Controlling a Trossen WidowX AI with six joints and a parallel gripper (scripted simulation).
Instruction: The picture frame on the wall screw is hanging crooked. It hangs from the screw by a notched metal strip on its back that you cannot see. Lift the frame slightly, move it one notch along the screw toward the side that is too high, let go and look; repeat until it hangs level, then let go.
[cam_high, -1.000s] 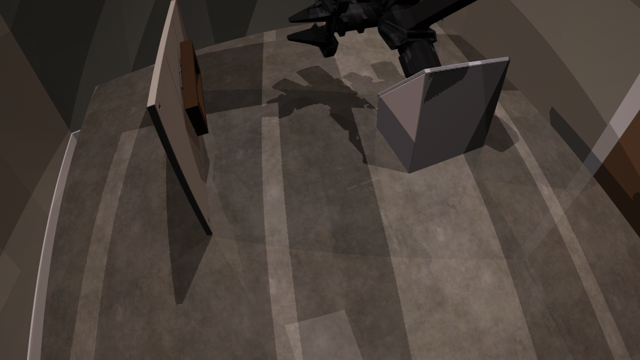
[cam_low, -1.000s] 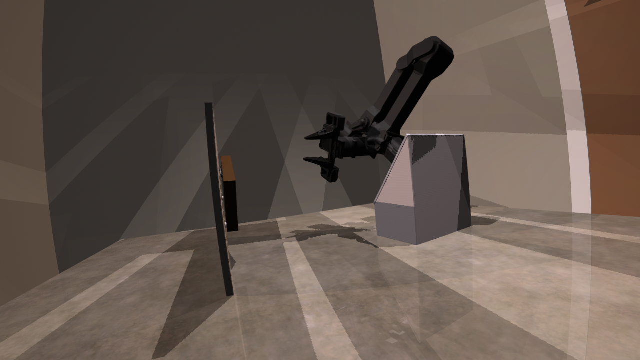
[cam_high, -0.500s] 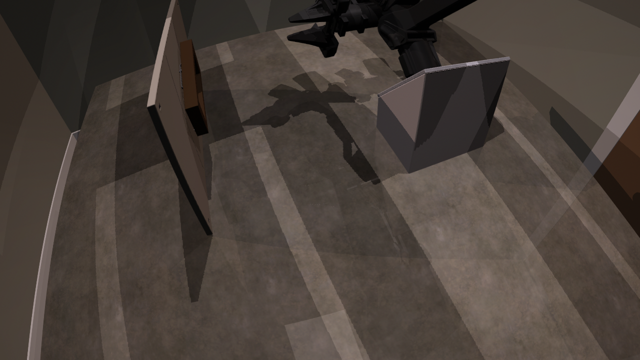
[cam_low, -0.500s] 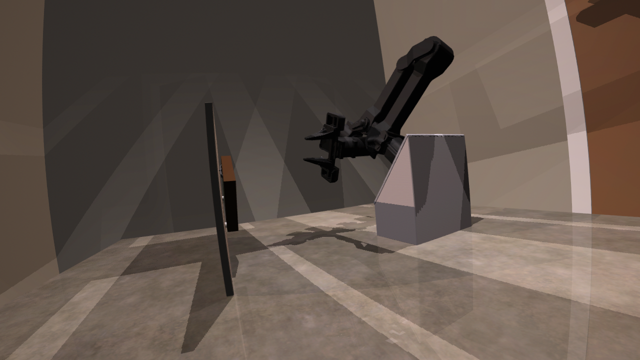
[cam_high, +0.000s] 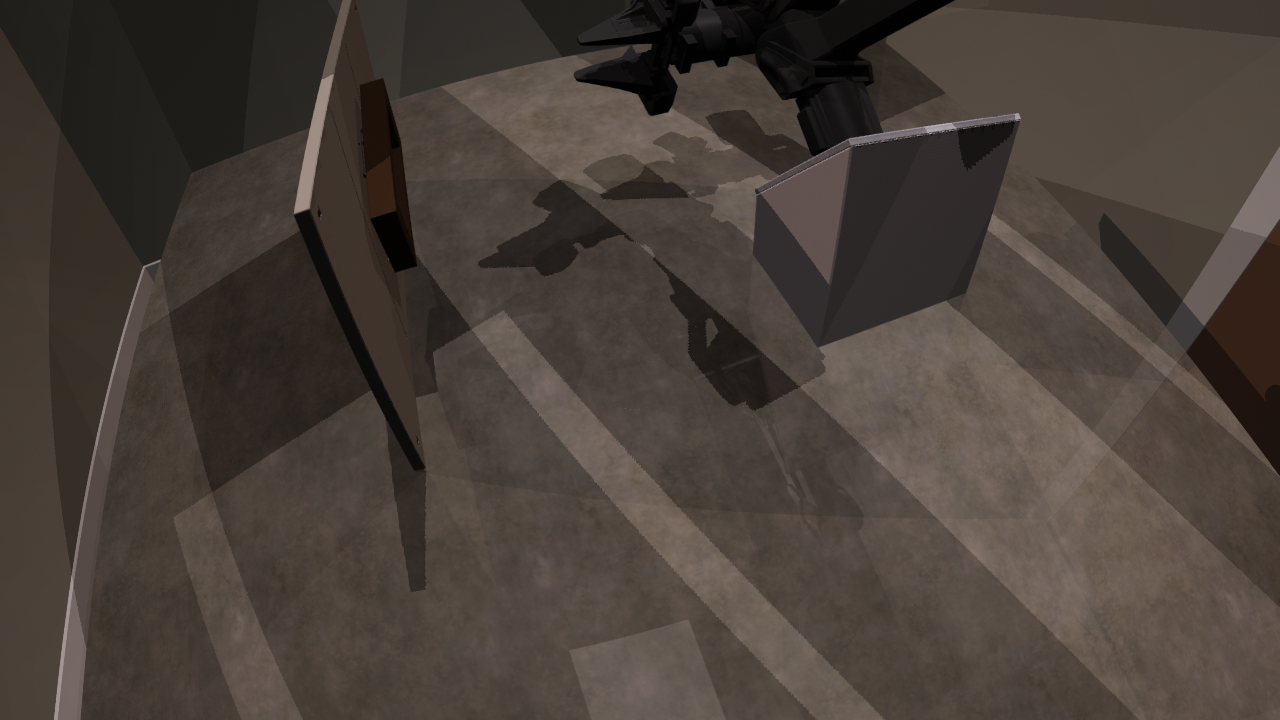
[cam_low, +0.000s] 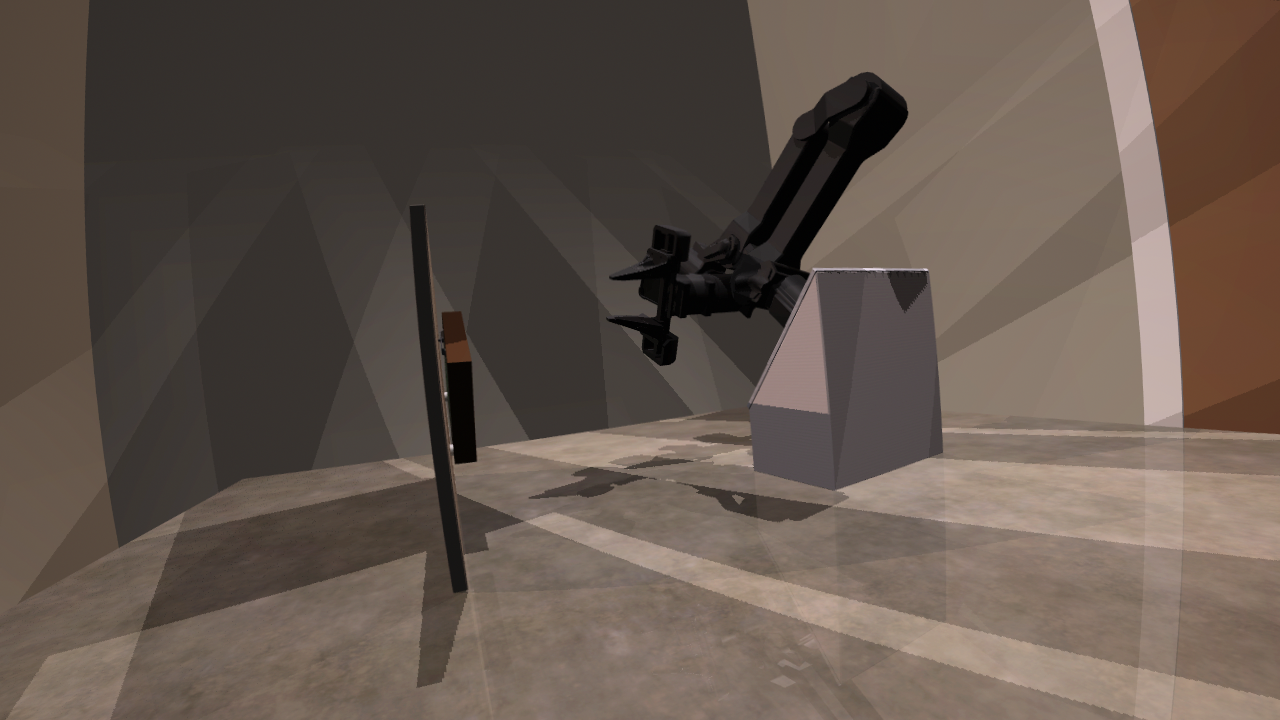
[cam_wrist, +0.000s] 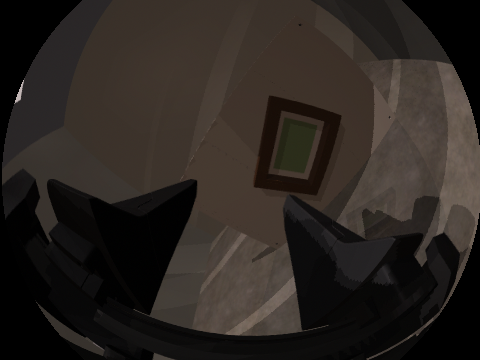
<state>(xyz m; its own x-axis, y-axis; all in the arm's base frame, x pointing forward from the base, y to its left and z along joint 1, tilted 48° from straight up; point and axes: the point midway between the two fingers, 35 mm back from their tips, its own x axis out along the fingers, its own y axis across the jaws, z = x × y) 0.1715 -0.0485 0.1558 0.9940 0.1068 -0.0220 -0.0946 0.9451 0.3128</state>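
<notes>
My gripper tip is now 21 cm short of the brown wooden picture frame, 9 cm above it and 2 cm to the left of it. Also, from my gripper tip: wall panel 22 cm ahead, 9 cm below, 1 cm to the right.
</notes>
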